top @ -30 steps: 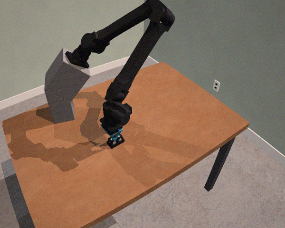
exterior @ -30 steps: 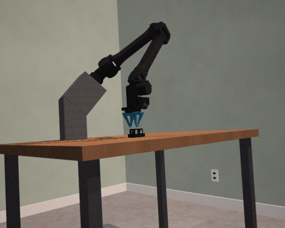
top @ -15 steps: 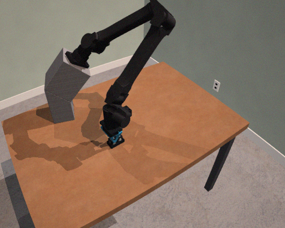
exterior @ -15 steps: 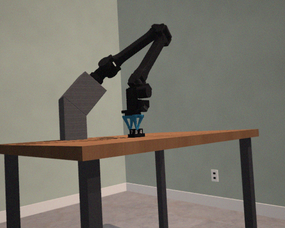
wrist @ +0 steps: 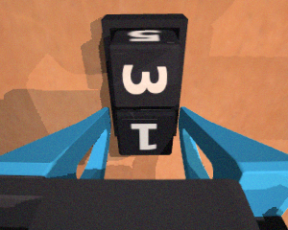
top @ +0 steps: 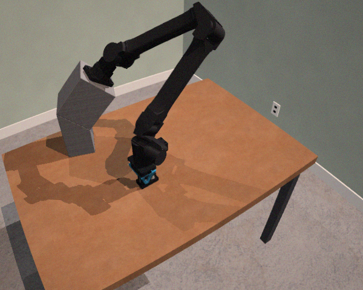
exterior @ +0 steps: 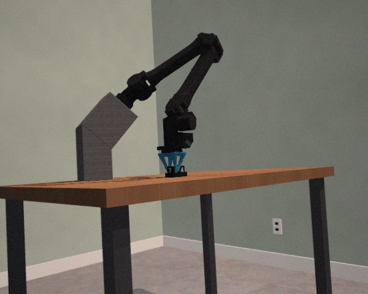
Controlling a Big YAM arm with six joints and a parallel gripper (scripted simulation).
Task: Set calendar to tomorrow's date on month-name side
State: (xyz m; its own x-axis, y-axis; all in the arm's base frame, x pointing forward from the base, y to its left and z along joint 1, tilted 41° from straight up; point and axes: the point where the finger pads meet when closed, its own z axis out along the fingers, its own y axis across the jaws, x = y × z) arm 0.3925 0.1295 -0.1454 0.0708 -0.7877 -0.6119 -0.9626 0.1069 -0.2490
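Right now the black tray is 20 mm to the left of my hand and 20 mm below it.
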